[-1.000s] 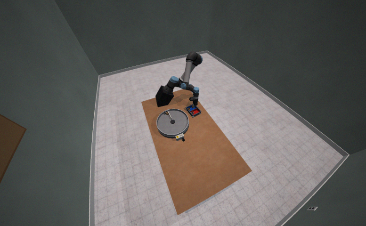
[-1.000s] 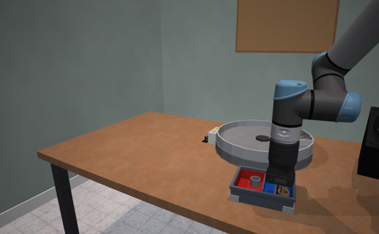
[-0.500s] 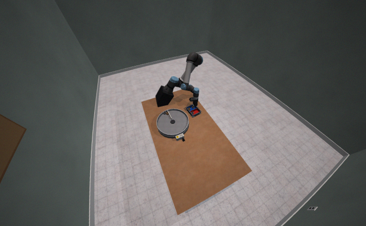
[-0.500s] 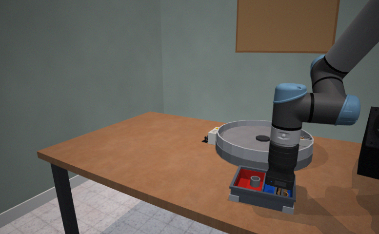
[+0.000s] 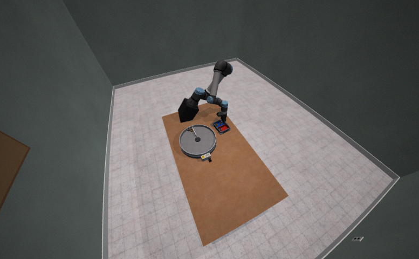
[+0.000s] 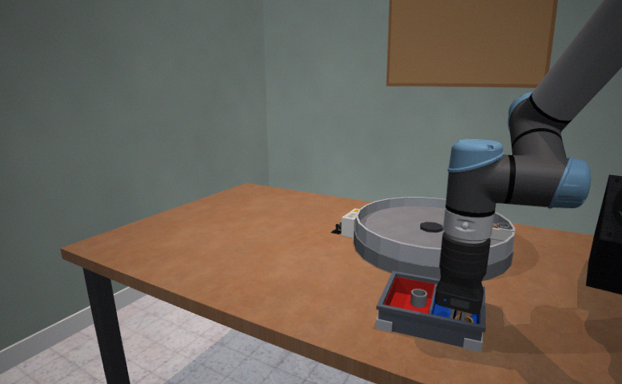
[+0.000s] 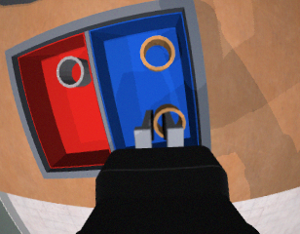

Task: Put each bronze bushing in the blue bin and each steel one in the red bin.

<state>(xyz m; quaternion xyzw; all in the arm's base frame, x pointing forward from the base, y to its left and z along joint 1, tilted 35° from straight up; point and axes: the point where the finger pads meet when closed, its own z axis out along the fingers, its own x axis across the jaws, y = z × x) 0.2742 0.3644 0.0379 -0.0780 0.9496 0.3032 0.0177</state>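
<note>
The bin lies 6 cm ahead of my hand, 2 cm to the right of it and 1 cm below it. Round my hand: grey turntable (35 cm to the right, 19 cm ahead, 2 cm above).
</note>
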